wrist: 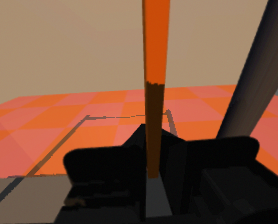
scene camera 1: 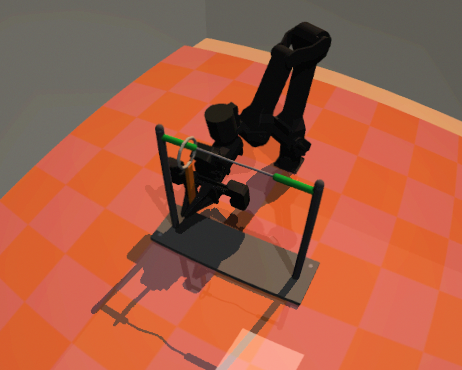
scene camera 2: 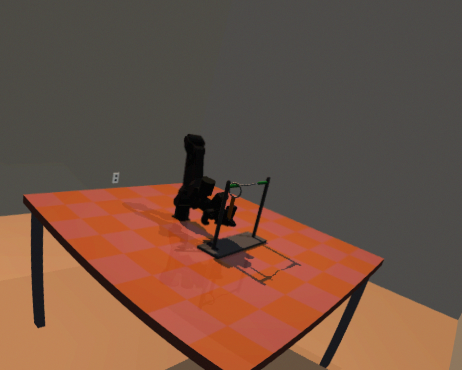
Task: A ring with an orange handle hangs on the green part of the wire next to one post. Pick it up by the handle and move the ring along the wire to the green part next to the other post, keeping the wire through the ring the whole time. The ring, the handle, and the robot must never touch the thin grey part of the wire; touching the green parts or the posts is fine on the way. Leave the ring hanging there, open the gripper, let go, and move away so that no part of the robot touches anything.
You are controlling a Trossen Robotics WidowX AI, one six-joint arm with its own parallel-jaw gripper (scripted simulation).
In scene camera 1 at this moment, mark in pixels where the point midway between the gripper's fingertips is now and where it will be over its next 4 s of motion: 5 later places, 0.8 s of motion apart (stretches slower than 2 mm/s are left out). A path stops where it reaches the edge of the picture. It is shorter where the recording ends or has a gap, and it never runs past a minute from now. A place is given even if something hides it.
My gripper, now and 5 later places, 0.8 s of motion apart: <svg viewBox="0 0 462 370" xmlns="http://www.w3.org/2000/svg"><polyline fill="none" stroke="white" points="183,216 183,212 185,213 199,214 208,214 218,217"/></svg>
